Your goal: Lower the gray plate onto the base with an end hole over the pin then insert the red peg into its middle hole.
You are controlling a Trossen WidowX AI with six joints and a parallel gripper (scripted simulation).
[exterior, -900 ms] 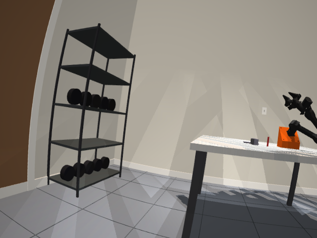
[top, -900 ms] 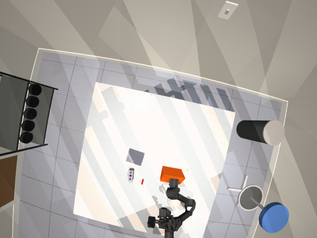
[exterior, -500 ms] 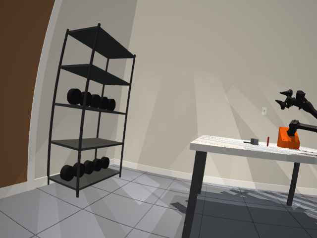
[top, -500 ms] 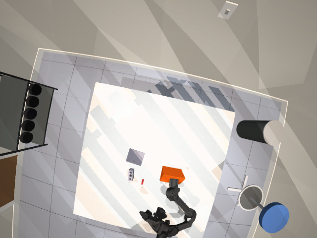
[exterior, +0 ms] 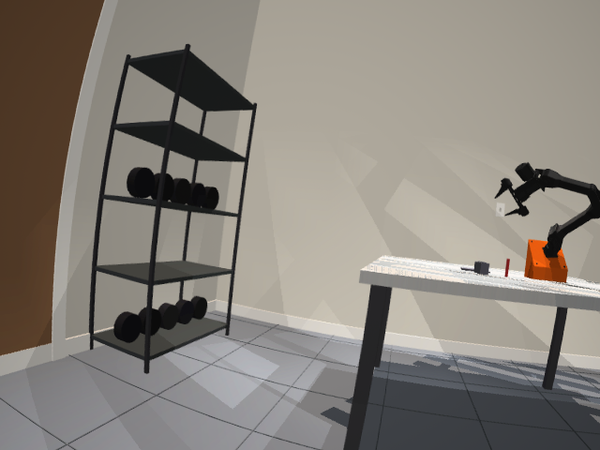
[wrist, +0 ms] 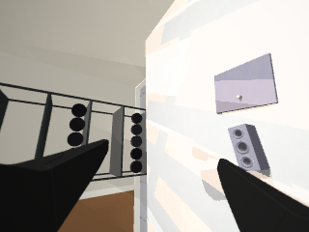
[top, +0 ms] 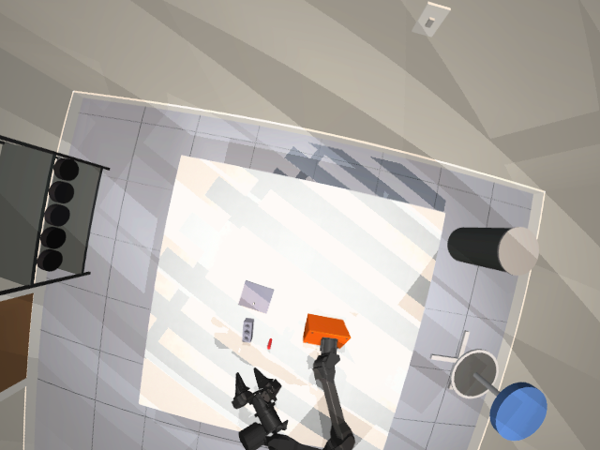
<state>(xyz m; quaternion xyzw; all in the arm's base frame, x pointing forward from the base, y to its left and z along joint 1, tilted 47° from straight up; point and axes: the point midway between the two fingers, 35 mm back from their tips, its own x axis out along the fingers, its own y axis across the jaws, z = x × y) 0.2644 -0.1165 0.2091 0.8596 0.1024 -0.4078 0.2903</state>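
The gray plate is 27 cm below my gripper tip, 5 cm ahead of it and 2 cm to the right of it. Round my gripper tip: darker base: 30 cm below, 16 cm to the right, 3 cm ahead; red peg: 27 cm below, 5 cm behind, 3 cm to the left.
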